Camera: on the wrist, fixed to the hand. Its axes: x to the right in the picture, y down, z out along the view.
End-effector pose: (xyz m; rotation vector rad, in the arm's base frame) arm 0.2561 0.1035 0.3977 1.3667 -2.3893 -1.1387
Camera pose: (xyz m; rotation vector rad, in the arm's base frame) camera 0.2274 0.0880 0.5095 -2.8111 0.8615 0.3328
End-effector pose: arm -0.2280 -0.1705 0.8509 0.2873 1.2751 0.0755
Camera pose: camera -0.2862 -0.0696 0.8512 -0.4961 1.6883 -1.3933
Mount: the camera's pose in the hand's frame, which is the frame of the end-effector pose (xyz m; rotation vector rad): 0.0042 0.0911 -0.0724 0.3109 0.4740 -1.4873
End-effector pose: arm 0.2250 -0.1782 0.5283 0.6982 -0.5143 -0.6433
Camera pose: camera 0.3061 -0.0968 0.5471 1.4685 0.4812 -1.7243
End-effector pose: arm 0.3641 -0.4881 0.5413 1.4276 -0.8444 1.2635
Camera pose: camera 0.2599 -0.4405 0.5623 1.3536 0.7376 0.4562
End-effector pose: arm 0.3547 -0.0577 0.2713 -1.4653 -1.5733 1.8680
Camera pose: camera 0.4456 -0.0468 0.1994 -0.2405 -1.3259 0.7162
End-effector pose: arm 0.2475 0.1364 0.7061 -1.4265 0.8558 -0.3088
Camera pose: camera 0.1745 0.0956 0.6251 -1.4626 -0.0879 -1.8521
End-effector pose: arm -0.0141 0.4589 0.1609 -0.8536 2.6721 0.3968
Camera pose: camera -0.0866 0.5029 0.2407 -2.5642 1.5454 -0.6090
